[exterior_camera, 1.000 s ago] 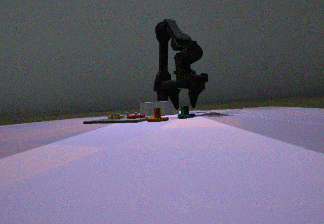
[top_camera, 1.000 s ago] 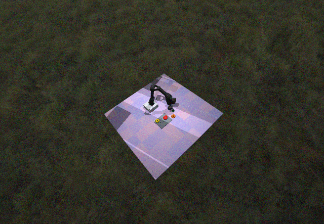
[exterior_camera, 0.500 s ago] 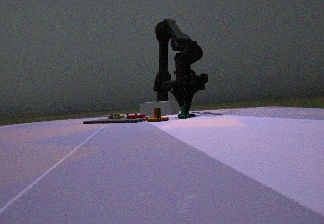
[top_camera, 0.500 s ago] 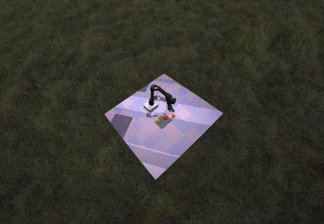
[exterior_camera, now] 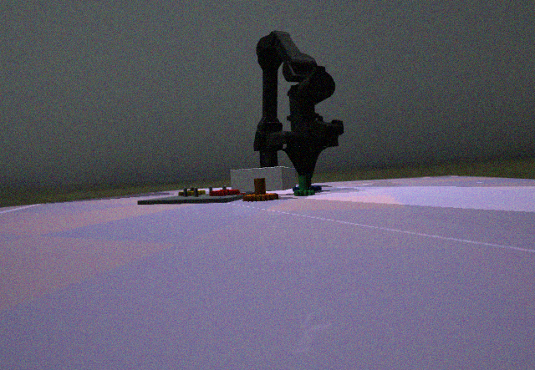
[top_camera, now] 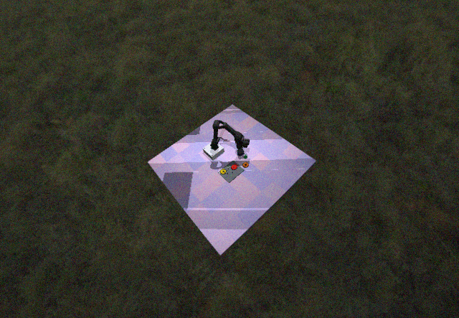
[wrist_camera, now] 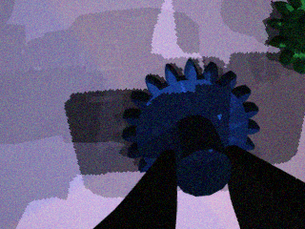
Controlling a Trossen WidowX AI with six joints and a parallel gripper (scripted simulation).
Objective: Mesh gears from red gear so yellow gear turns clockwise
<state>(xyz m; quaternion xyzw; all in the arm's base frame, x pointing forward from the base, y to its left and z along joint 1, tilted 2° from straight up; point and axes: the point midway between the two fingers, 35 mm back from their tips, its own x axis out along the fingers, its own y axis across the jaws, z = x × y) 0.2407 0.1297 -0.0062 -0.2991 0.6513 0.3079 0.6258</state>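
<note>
My gripper tip is 230 mm to the left of the grey board, 60 mm short of it and 30 mm above it. From my gripper tip the other things lie so: green gear (70 mm ahead, 20 mm below); orange gear (140 mm ahead, 80 mm to the right, 20 mm below); blue gear (10 mm below).
</note>
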